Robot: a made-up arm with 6 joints.
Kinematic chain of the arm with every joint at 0, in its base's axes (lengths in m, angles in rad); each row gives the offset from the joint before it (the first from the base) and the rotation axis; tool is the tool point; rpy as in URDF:
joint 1: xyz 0 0 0.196 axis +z
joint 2: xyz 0 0 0 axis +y
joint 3: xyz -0.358 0 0.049 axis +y
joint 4: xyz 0.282 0 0.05 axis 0.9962 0 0.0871
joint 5: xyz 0 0 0 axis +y
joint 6: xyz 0.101 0 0.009 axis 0.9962 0 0.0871
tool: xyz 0 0 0 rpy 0 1.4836 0
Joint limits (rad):
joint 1: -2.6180..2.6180
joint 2: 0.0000..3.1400
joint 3: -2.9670..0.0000
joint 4: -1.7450..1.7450
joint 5: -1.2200..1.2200
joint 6: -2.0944..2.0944
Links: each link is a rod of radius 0.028 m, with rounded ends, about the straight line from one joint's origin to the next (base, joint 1, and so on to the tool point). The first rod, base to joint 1, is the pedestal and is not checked.
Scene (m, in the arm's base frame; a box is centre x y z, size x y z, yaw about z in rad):
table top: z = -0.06
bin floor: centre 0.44 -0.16 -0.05 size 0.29 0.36 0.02 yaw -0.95
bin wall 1: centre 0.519 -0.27 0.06 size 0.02 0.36 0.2 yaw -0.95
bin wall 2: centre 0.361 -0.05 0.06 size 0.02 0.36 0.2 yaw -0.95
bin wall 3: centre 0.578 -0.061 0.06 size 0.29 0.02 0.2 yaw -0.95
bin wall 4: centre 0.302 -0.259 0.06 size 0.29 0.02 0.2 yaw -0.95
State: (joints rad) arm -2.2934 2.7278 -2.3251 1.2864 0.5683 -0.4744
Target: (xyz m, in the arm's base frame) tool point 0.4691 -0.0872 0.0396
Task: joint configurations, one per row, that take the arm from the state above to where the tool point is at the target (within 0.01 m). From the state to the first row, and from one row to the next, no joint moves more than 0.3 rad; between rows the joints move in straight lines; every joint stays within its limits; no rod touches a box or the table.
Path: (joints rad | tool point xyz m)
1: -2.0180 2.6393 -2.1842 1.2689 0.6560 -0.4744 | -0.2414 -0.6396 0.2003
2: -1.7425 2.5509 -2.0433 1.2515 0.7436 -0.4744 | -0.0478 -0.6563 0.2112
3: -1.4671 2.4624 -1.9024 1.2340 0.8313 -0.4744 | 0.1349 -0.6138 0.2221
4: -1.1916 2.3740 -1.7615 1.2165 0.9190 -0.4744 | 0.2887 -0.5206 0.2330
5: -0.9162 2.2855 -1.6206 1.1991 1.0067 -0.4744 | 0.3999 -0.3901 0.2439
6: -0.6407 2.1971 -1.4797 1.1816 1.0943 -0.4744 | 0.4606 -0.2396 0.2545
7: -0.3653 2.1086 -1.3387 1.1641 1.1820 -0.4744 | 0.4691 -0.0872 0.2648
8: -0.3603 2.3457 -1.3604 1.1720 1.1184 -0.4744 | 0.4816 -0.0917 0.1533
9: -0.3554 2.5827 -1.3820 1.1798 1.0549 -0.4744 | 0.4691 -0.0872 0.0396

